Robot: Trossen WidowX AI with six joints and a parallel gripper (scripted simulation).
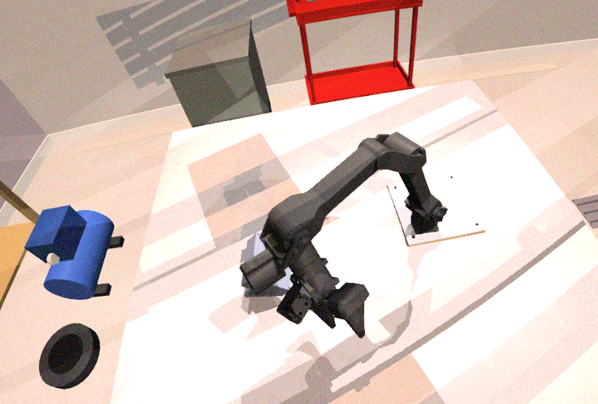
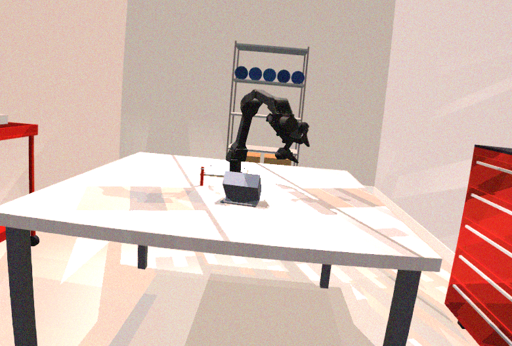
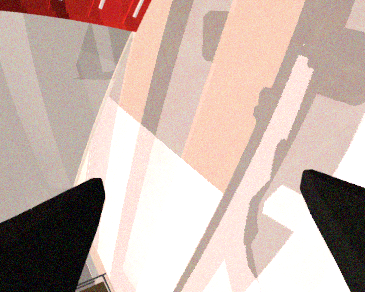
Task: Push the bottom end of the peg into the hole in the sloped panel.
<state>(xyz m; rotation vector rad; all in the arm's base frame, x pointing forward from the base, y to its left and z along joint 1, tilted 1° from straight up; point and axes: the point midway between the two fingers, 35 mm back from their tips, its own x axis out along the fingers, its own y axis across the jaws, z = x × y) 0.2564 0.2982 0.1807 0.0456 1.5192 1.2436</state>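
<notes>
The peg lies 20 mm ahead of my gripper tip, 410 mm to the right of it and 110 mm below it. From my gripper tip the other things lie so: sloped panel 180 mm ahead, 220 mm to the right, 120 mm below.
</notes>
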